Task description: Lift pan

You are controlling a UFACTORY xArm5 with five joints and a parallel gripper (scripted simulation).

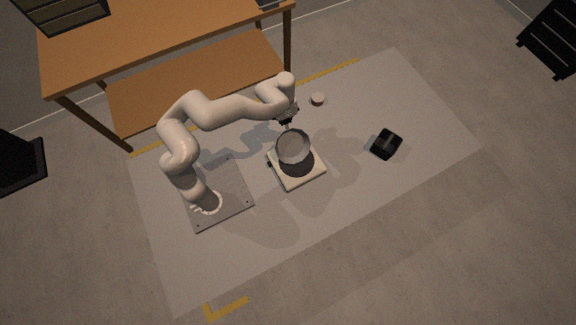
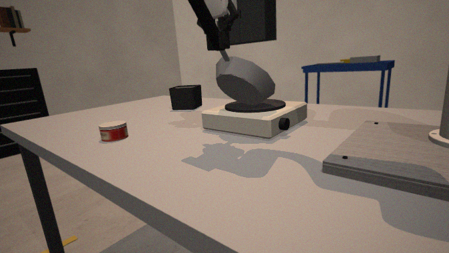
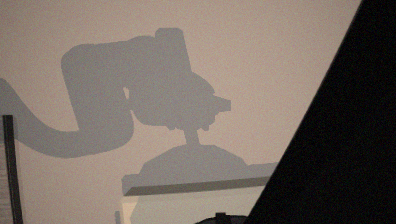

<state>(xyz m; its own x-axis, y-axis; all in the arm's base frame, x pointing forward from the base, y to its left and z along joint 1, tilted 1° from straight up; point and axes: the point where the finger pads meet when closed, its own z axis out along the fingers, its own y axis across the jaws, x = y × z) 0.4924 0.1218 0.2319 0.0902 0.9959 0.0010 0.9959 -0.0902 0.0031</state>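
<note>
Right now my hand is 40 mm to the left of the pan and 70 mm above it. Also, from my hand: hot plate 30 mm behind, 140 mm to the right, 220 mm below.
</note>
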